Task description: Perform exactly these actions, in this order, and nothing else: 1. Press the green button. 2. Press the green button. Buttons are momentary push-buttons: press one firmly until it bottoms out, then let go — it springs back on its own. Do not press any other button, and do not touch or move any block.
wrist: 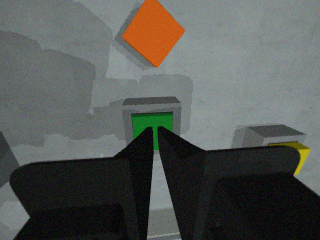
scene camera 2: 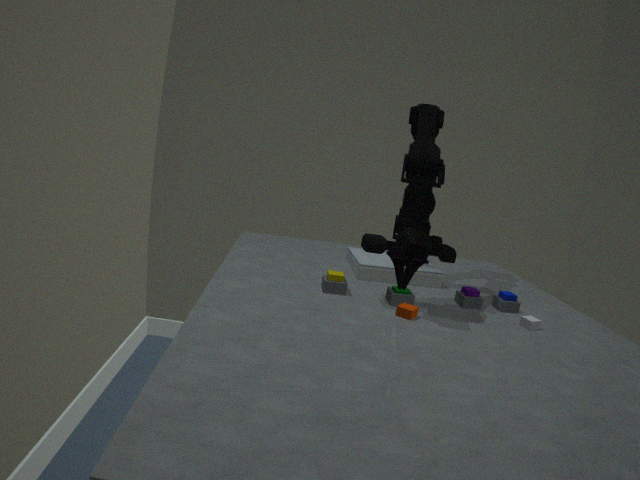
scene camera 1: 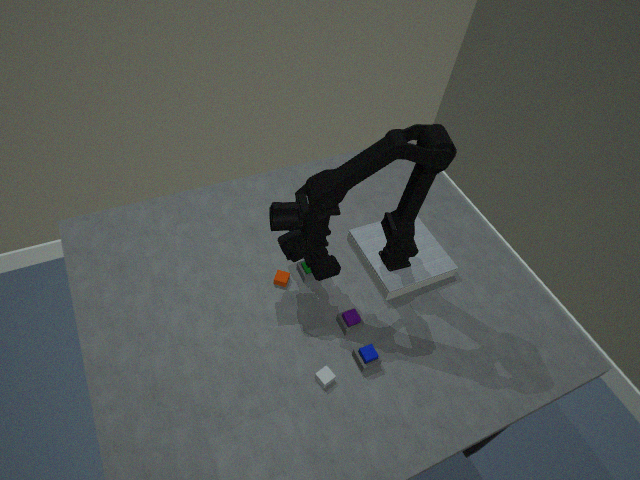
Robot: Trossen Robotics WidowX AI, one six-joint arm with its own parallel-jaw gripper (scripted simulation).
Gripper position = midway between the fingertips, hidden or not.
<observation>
In view: the gripper [scene camera 2: 401, 289] and a green button [wrist: 140, 122].
The gripper is seen too in the wrist view [wrist: 154, 131] and in scene camera 1 [scene camera 1: 308, 265].
</observation>
